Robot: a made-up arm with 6 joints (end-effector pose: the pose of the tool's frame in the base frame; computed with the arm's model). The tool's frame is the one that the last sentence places. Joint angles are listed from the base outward.
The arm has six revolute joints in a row. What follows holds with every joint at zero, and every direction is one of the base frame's. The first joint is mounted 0.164 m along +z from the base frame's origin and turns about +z. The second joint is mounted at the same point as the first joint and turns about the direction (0.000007, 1, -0.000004). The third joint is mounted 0.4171 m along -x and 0.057 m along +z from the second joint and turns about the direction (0.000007, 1, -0.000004). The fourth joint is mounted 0.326 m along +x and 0.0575 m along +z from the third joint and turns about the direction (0.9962, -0.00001, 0.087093). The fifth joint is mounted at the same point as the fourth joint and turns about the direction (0.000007, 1, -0.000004). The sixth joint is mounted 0.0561 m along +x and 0.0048 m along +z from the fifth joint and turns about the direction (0.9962, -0.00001, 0.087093). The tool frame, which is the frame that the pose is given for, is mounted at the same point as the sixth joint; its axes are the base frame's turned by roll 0, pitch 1.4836 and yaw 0 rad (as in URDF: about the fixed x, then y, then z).
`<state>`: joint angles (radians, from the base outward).
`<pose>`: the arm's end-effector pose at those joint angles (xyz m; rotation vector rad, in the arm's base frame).
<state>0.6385 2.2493 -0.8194 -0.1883 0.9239 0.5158</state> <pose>0.3049 0.2158 0.0953 0.3692 -2.5218 0.6190</pose>
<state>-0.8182 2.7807 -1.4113 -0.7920 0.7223 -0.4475</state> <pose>0.3352 -0.3968 -0.0978 0.4463 -2.5534 0.0894</pose>
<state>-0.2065 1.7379 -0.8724 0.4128 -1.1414 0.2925</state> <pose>0.4170 -0.1083 0.3717 0.7122 1.0458 -0.0019</pose>
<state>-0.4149 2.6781 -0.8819 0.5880 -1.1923 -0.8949</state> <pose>0.3745 -0.1966 -0.0578 0.0668 2.3080 -1.1708</pose>
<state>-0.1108 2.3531 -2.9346 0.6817 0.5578 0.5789</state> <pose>0.6254 -0.0506 0.6581 0.6157 1.3226 1.1172</pose>
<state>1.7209 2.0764 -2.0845 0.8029 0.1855 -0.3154</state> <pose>-0.1021 0.6249 0.5595 -1.2252 1.4987 1.7218</pose>
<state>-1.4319 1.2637 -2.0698 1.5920 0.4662 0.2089</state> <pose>0.0450 -0.1386 0.8934 0.6819 0.4218 0.5070</pose>
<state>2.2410 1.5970 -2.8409 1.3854 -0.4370 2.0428</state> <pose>-0.0600 0.1132 0.9573 -0.4488 0.1119 -0.6546</pose>
